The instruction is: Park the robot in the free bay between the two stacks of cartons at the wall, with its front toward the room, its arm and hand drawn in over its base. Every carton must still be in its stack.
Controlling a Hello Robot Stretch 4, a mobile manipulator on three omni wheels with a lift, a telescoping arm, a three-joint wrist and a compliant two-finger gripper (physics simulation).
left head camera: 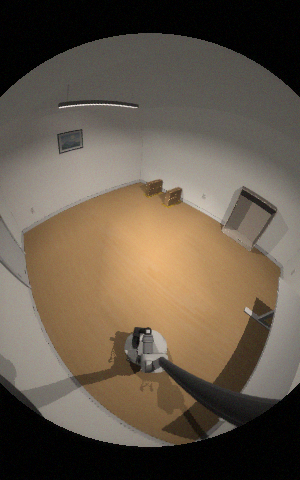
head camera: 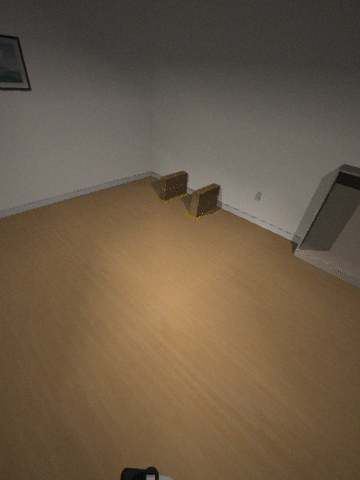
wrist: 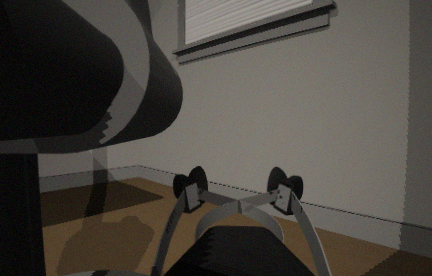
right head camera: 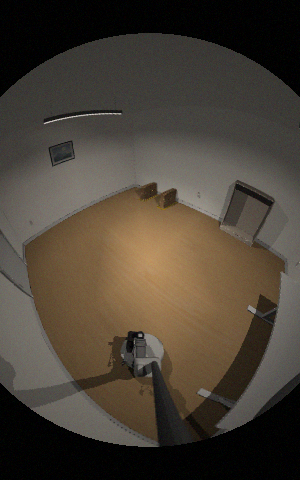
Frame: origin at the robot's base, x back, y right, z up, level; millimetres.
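Seen in the pictures: gripper, between the fingertips: (left head camera: 132,362) (wrist: 237,181) (right head camera: 127,366).
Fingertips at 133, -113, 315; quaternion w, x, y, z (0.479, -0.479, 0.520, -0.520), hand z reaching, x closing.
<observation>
A point is followed by its place in that frame, as x, y, z.
Two stacks of brown cartons stand at the far wall near the room's corner: the left stack (head camera: 174,186) (left head camera: 154,188) @(-3329, 164, 139) (right head camera: 148,191) @(-3327, 144, 150) and the right stack (head camera: 205,201) @(-2850, 593, 176) (left head camera: 173,196) @(-2846, 597, 187) (right head camera: 168,198) @(-2858, 607, 169). Both are upright, with yellow marks on the floor at their feet and a narrow bay between them. The robot's round base is across the room from them, with the arm and wrist folded over it in both side head views. My gripper (wrist: 237,181) @(133, -113, 315) is open and empty, its two fingertips well apart in the wrist view. It is far from the cartons.
An open grey cabinet (head camera: 313,220) @(-1977, 1614, 470) (left head camera: 230,213) @(-1980, 1618, 444) (right head camera: 228,210) @(-2144, 1808, 330) stands at the same wall, right of the cartons. A white-topped table (left head camera: 287,332) @(217, 1302, 693) (right head camera: 265,350) @(204, 894, 683) with pale feet is at the right. In the wrist view, a wall with a window sill (wrist: 255,31) @(1016, -274, 779) is near the gripper.
</observation>
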